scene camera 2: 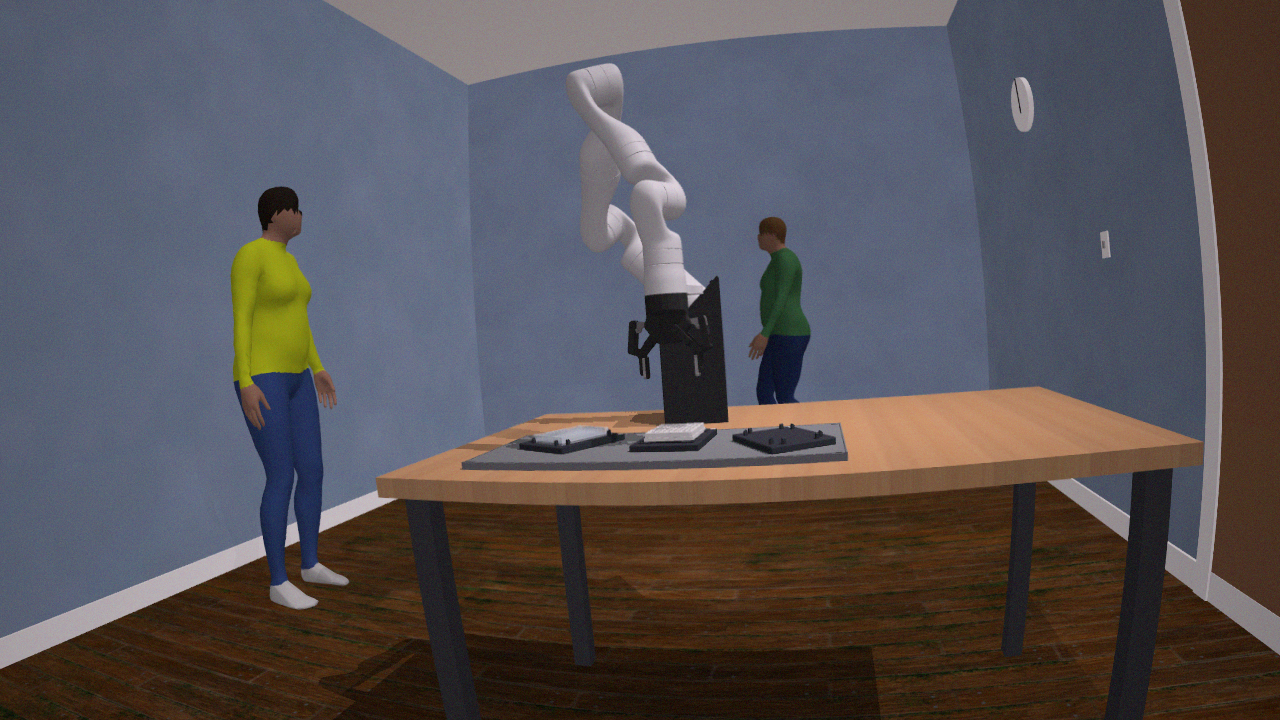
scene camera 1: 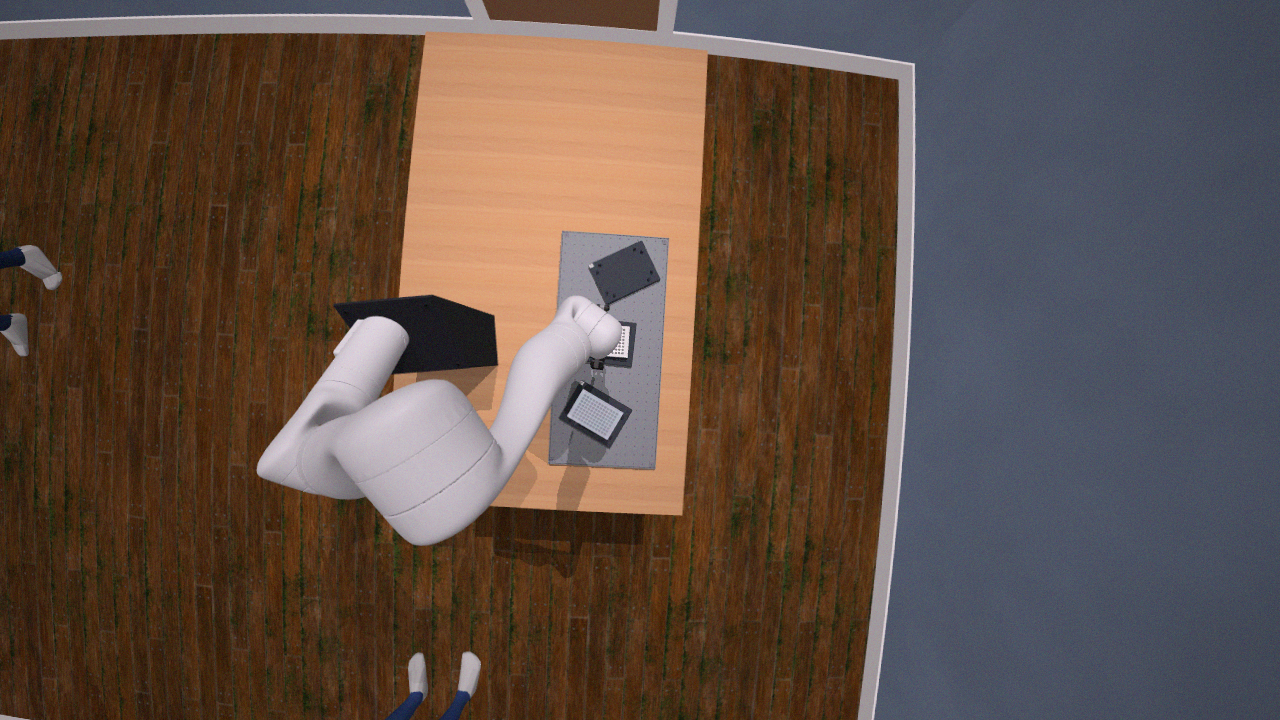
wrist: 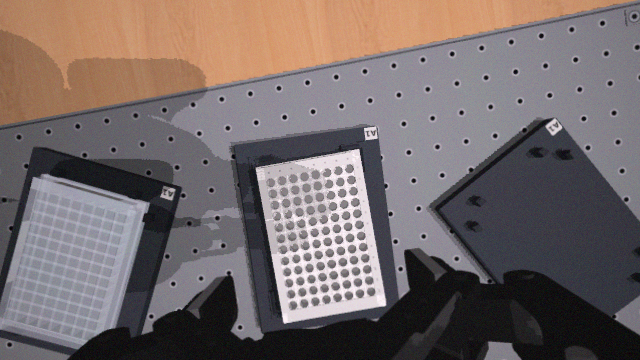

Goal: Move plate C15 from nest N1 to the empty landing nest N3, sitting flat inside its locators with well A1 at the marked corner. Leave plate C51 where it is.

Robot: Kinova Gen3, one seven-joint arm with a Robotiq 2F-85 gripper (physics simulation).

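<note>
A white well plate (scene camera 1: 621, 341) (scene camera 2: 675, 433) (wrist: 320, 235) sits in the middle dark nest (scene camera 1: 632, 344) (wrist: 250, 210). A translucent plate (scene camera 1: 596, 412) (scene camera 2: 572, 437) (wrist: 75, 260) sits in another nest (wrist: 147, 250), at the left in the wrist view. I cannot read which plate is C15 or C51. The empty nest (scene camera 1: 623, 271) (scene camera 2: 784, 438) (wrist: 550, 220) is at the right in the wrist view, turned relative to the middle one. Its A1 label (wrist: 553, 126) is at its top corner there. My gripper (scene camera 2: 671, 372) (wrist: 320, 281) is open and empty, well above the white plate.
The nests stand on a grey perforated board (scene camera 1: 608, 461) (scene camera 2: 760, 458) (wrist: 310, 100) on the wooden table (scene camera 1: 554, 134) (scene camera 2: 966, 429) (wrist: 300, 35). A black panel (scene camera 1: 452, 335) (scene camera 2: 693, 385) stands near the arm's base. Two people (scene camera 2: 273, 304) (scene camera 2: 783, 295) stand beyond the table.
</note>
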